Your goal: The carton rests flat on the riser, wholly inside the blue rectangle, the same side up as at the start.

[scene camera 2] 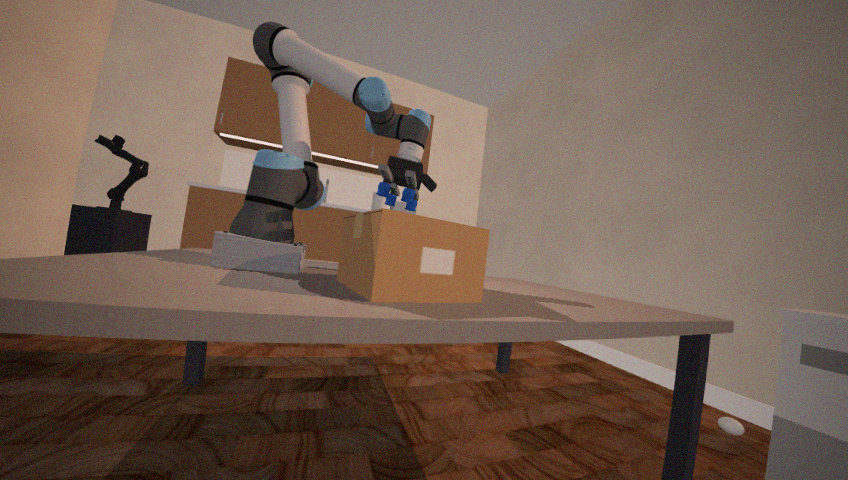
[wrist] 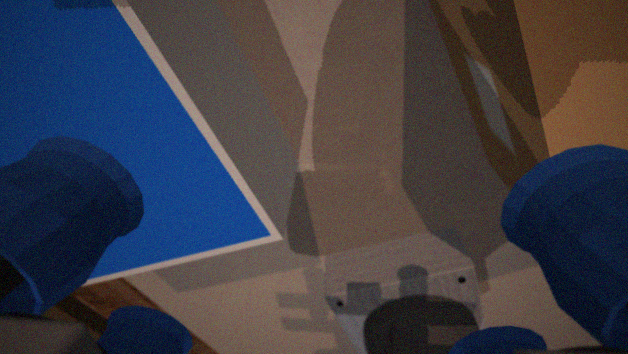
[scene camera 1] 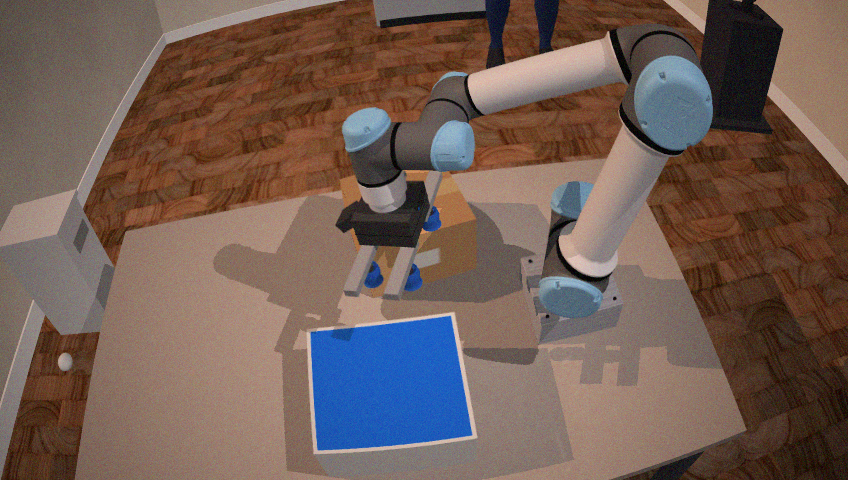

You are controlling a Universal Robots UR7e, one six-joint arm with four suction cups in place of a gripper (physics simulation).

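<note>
The brown carton (scene camera 1: 458,243) (scene camera 2: 452,237) (wrist: 590,100) rests upright on the table behind the riser (scene camera 1: 395,462). White labels show on its sides. The blue rectangle (scene camera 1: 392,386) (wrist: 150,115) with its pale border covers the riser's top and has no carton on it. In scene camera 2 the riser does not show. My gripper (scene camera 1: 399,249) (scene camera 2: 398,198) is shut, with nothing on its blue cups. In scene camera 2 a small gap shows between cups and carton top. In scene camera 1 two cups show lower than the carton's top edge, toward the riser. The fourth cup is hidden there.
The arm's base block (scene camera 1: 583,321) (scene camera 2: 258,252) is bolted to the table (scene camera 1: 196,380) (scene camera 2: 119,285), right of the carton in scene camera 1. A pale cabinet (scene camera 1: 47,255) stands past the left table edge. A dark pedestal (scene camera 1: 737,71) (scene camera 2: 107,231) stands beyond the table.
</note>
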